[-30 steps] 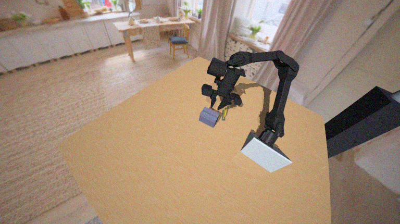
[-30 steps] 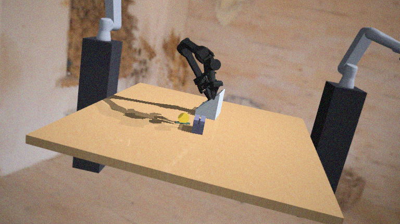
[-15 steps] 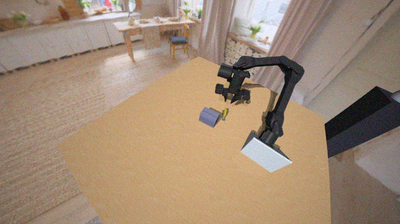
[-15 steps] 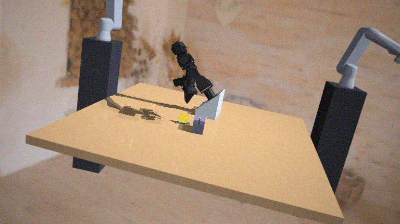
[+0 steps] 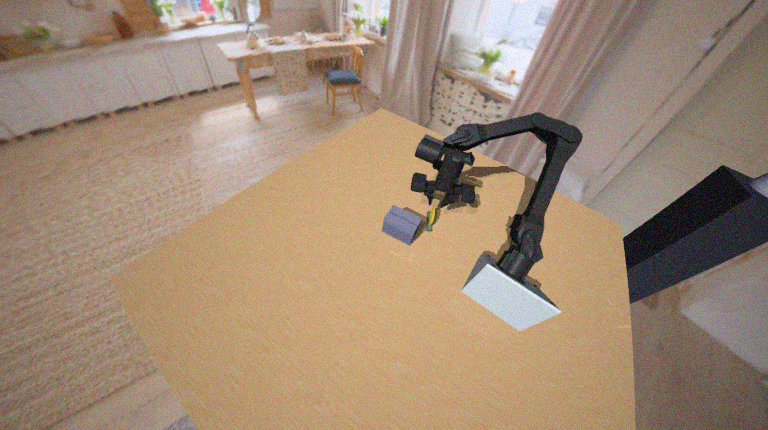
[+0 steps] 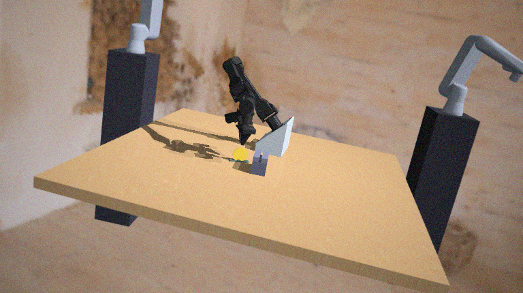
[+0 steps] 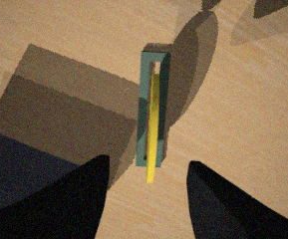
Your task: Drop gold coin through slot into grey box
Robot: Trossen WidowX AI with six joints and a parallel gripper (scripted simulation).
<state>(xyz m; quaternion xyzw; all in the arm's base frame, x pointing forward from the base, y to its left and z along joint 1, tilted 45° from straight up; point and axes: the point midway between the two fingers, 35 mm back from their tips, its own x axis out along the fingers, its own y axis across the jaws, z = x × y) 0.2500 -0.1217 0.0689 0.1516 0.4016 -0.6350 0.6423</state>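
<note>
Right now my gripper tip is 5 cm above the thin gold coin.
</note>
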